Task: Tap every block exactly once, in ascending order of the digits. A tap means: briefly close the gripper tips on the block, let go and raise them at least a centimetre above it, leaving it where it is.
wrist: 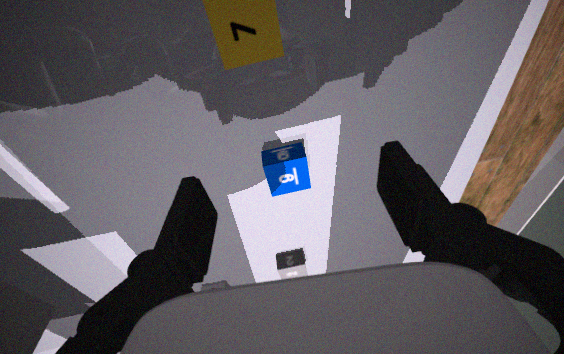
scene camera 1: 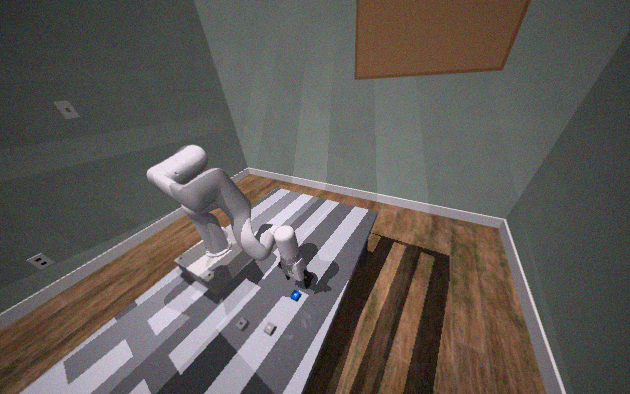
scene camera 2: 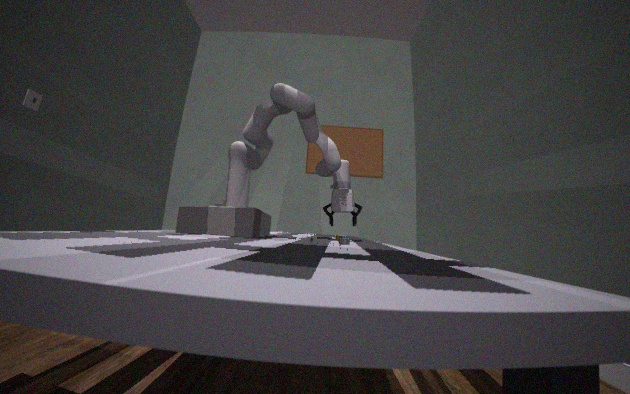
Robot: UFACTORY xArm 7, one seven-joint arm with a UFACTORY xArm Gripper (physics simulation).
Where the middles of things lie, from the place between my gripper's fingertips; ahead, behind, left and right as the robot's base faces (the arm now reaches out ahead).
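Here is the grey block marked 2 [wrist: 289,265], and my hand is 50 mm above it, 50 mm past it and 180 mm to the left of it.
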